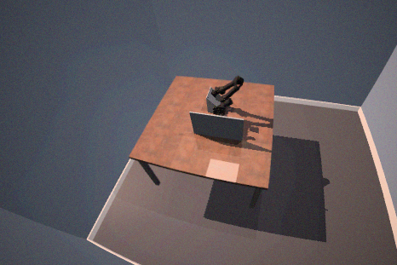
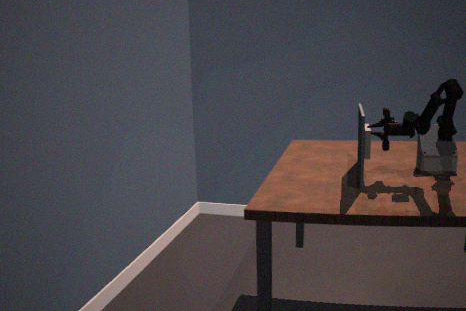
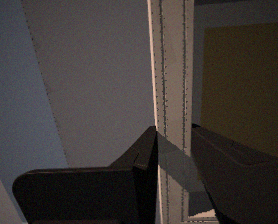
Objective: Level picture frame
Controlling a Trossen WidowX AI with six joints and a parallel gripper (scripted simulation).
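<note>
My gripper tip is 10 mm short of the picture frame and 50 mm above it. The rest, counted from my gripper tip: grey wall panel (20 mm ahead, 20 mm to the right, 60 mm below).
</note>
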